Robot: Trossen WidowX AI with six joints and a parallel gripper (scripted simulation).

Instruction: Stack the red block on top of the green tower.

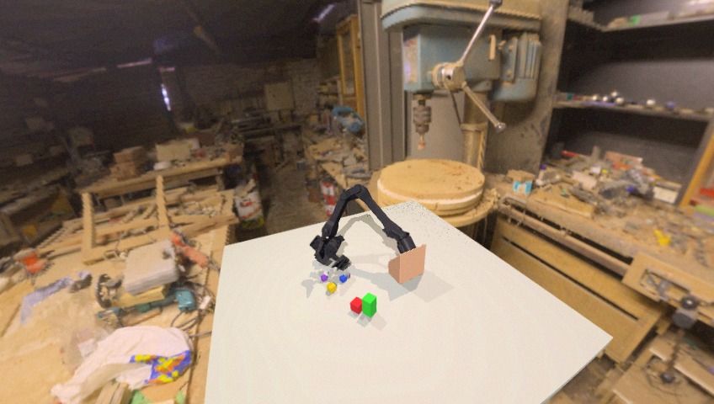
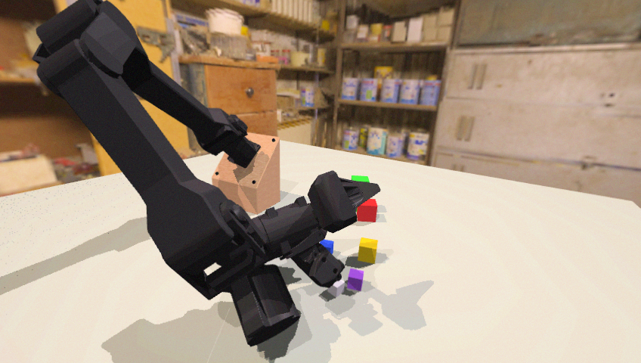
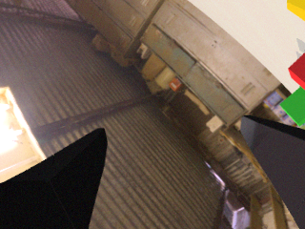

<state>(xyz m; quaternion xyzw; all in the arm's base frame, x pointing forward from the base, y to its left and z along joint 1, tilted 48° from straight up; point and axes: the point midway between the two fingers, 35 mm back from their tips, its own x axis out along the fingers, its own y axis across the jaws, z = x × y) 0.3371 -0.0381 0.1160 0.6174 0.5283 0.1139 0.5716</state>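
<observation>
Right now the red block is 18 cm to the left of my gripper tip, 11 cm below it and 7 cm behind it. Also, from my gripper tip: purple block 12 cm below, 3 cm to the right, 1 cm ahead; white block 12 cm below, 6 cm to the right; yellow block 12 cm below, 4 cm to the left.
</observation>
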